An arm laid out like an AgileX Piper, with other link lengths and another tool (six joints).
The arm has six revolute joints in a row. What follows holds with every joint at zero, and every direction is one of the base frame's. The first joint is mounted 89.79 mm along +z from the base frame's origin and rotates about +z. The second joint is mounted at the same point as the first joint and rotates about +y. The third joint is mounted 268.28 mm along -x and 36.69 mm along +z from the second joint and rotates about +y. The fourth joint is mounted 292.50 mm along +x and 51.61 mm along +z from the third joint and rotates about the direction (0.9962, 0, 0.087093). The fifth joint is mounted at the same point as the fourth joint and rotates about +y. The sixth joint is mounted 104.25 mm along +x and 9.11 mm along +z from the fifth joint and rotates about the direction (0.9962, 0, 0.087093). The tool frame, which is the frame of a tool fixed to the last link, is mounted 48.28 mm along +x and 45.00 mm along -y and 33.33 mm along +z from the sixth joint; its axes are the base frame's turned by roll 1.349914, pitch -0.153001 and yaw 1.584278 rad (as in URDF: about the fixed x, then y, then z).
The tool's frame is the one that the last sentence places.
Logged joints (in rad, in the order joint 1, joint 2, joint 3, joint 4, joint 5, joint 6), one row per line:
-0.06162, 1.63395, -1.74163, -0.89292, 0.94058, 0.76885
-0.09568, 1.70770, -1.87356, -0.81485, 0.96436, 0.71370
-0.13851, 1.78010, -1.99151, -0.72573, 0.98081, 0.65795
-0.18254, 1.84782, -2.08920, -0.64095, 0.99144, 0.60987
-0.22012, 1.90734, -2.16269, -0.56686, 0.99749, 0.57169
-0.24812, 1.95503, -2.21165, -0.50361, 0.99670, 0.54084
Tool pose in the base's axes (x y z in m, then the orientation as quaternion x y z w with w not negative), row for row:
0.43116, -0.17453, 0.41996, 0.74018, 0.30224, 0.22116, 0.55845
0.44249, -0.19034, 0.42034, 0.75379, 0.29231, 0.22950, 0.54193
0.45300, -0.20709, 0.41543, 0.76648, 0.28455, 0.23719, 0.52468
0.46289, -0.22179, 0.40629, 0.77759, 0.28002, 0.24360, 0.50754
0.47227, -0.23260, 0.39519, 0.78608, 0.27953, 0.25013, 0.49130
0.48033, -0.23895, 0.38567, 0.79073, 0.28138, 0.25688, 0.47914
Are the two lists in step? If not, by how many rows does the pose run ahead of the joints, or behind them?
The pose runs 1 row ahead of the joints: the pose in row i belongs to the joints in row i + 1.
